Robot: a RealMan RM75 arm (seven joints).
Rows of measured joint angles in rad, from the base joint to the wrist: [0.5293 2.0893 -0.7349 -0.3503 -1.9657 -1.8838 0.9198]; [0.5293 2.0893 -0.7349 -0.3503 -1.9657 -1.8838 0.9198]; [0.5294 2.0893 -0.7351 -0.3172 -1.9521 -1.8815 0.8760]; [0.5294 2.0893 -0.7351 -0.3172 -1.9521 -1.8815 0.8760]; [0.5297 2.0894 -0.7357 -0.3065 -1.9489 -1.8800 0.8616]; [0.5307 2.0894 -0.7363 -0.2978 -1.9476 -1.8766 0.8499]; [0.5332 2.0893 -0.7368 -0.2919 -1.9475 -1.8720 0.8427]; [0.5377 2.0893 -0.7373 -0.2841 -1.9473 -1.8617 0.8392]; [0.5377 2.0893 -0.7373 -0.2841 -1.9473 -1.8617 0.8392]
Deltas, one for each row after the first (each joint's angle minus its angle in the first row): [0.0000 0.0000 0.0000 0.0000 0.0000 0.0000 0.0000]; [0.0001 0.0000 -0.0002 0.0331 0.0136 0.0023 -0.0438]; [0.0001 0.0000 -0.0002 0.0331 0.0136 0.0023 -0.0438]; [0.0004 0.0001 -0.0008 0.0438 0.0168 0.0038 -0.0582]; [0.0014 0.0001 -0.0014 0.0525 0.0181 0.0072 -0.0699]; [0.0039 0.0000 -0.0019 0.0584 0.0182 0.0118 -0.0771]; [0.0084 0.0000 -0.0024 0.0662 0.0184 0.0221 -0.0806]; [0.0084 0.0000 -0.0024 0.0662 0.0184 0.0221 -0.0806]
